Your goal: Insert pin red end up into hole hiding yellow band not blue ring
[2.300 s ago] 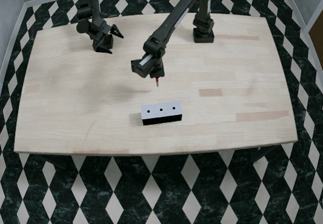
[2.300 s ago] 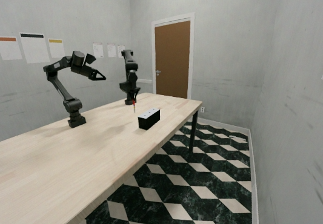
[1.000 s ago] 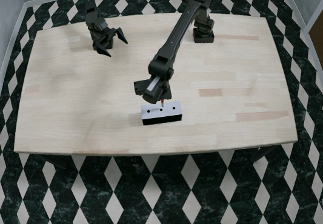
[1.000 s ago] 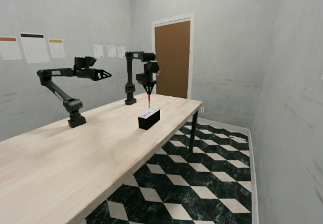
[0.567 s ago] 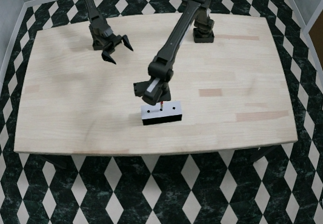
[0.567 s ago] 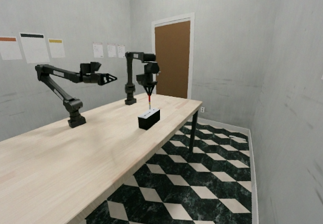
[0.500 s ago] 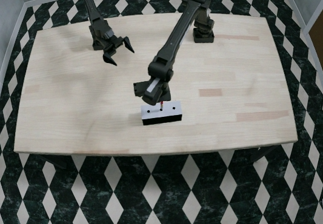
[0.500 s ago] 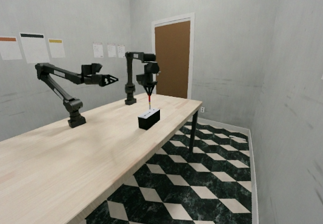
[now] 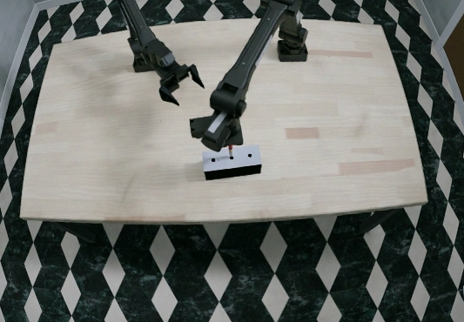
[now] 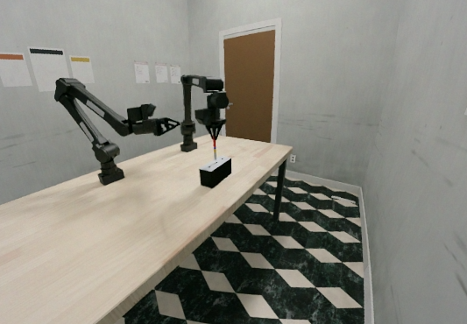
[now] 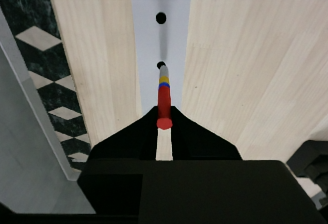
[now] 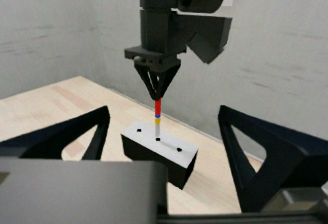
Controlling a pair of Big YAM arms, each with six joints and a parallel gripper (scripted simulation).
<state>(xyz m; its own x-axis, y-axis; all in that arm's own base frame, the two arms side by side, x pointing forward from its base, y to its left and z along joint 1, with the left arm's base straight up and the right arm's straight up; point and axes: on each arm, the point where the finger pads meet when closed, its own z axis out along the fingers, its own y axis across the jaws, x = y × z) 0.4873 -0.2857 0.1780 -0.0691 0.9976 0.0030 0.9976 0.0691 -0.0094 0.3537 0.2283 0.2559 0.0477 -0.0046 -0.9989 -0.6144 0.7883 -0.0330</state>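
My left hand is 170 mm above the block. Also, from my left hand: pin (40 mm below).
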